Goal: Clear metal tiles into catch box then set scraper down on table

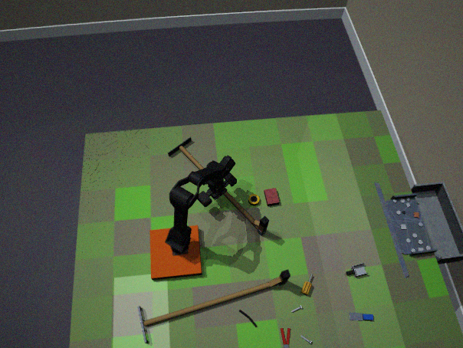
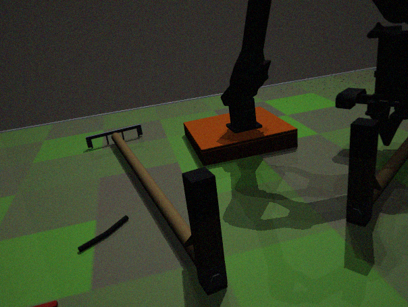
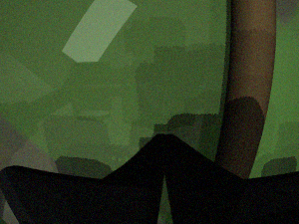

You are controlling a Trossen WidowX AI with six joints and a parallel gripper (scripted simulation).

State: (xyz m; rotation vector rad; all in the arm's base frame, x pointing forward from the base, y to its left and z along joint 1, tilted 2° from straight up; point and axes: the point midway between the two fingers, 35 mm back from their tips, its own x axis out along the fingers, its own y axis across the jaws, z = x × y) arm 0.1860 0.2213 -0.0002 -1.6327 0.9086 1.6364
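Now: the long scraper 20 mm ahead of my gripper tip, 50 mm to the left of it and 50 mm above it. From my gripper tip the other things lie so: yellow ring (160 mm ahead, 30 mm to the right); then black strip (60 mm ahead, 540 mm to the right, 10 mm below); then red block (250 mm ahead, 30 mm to the right).
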